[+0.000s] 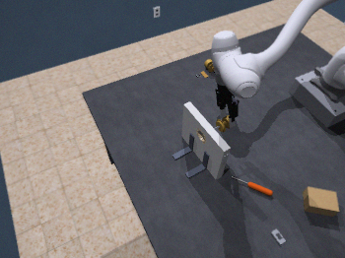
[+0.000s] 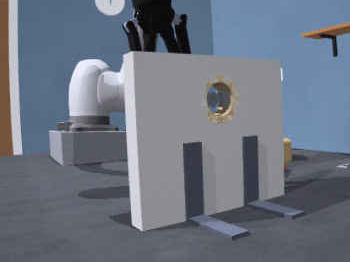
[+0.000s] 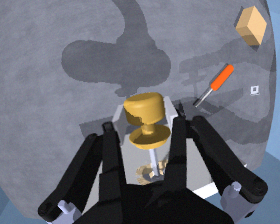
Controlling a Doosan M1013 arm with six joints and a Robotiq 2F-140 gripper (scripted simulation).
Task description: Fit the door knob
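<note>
The white wooden panel is 13 cm ahead of my hand, 6 cm below it and 1 cm to the left of it. Round my hand: brass piece: 48 cm to the right, 23 cm behind, 21 cm below; orange-handled screwdriver: 26 cm to the left, 20 cm below, 3 cm ahead; cardboard box: 48 cm to the left, 18 cm below, 18 cm behind.
</note>
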